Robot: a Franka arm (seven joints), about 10 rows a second.
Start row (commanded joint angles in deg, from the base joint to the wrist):
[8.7 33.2 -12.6 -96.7 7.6 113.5 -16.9]
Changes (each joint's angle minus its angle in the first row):
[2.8 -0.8 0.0 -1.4 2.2 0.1 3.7]
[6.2 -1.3 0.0 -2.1 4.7 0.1 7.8]
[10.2 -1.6 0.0 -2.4 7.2 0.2 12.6]
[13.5 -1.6 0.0 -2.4 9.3 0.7 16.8]
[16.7 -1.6 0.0 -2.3 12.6 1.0 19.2]
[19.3 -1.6 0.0 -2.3 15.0 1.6 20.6]
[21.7 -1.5 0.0 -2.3 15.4 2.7 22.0]
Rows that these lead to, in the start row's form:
[11.5 32.4 -12.6 -98.1 9.8 113.6 -13.2]
[14.9 31.9 -12.6 -98.8 12.3 113.6 -9.1]
[18.9 31.6 -12.6 -99.1 14.8 113.7 -4.3]
[22.2 31.6 -12.6 -99.1 16.9 114.2 -0.1]
[25.4 31.6 -12.6 -99.0 20.2 114.5 2.3]
[28.0 31.6 -12.6 -99.0 22.6 115.1 3.7]
[30.4 31.7 -12.6 -99.0 23.0 116.2 5.1]

